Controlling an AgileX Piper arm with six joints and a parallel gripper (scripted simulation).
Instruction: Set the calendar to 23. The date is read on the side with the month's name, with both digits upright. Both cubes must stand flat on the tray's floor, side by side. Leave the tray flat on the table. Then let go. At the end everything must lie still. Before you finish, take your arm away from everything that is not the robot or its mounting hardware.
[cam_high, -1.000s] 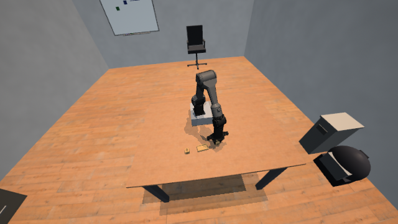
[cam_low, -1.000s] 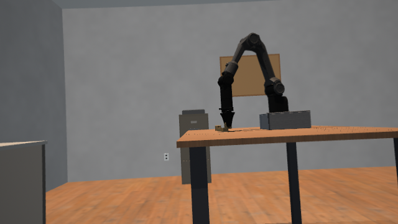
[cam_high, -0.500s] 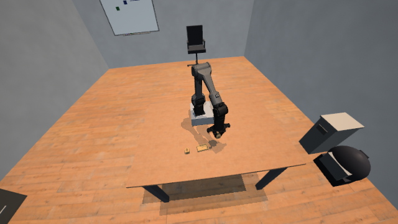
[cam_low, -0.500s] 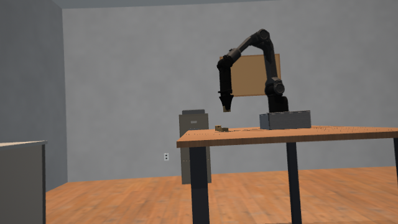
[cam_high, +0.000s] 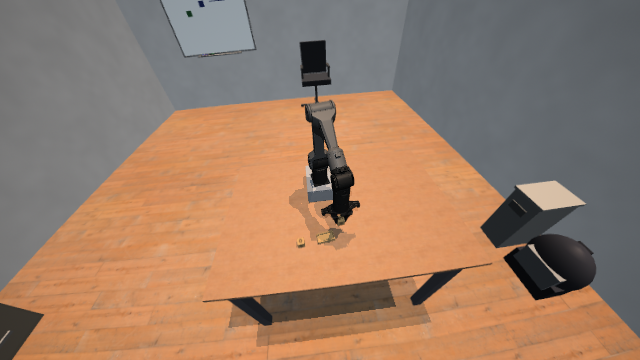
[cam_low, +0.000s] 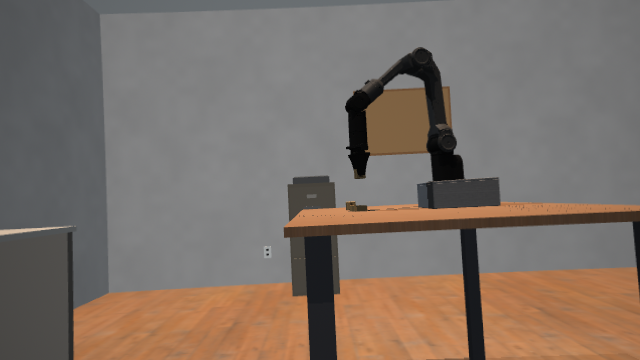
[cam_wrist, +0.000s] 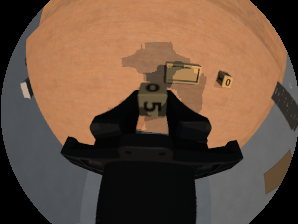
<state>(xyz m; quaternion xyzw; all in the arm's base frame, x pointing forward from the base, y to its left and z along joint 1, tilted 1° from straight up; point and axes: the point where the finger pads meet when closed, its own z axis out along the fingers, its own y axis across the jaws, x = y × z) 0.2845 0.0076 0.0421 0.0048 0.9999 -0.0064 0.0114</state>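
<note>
Now: the tan calendar tray 10 mm behind my hand, 60 mm to the right of it and 110 mm below it. Also, from my hand: tan calendar cube (10 mm behind, 170 mm to the right, 100 mm below).
</note>
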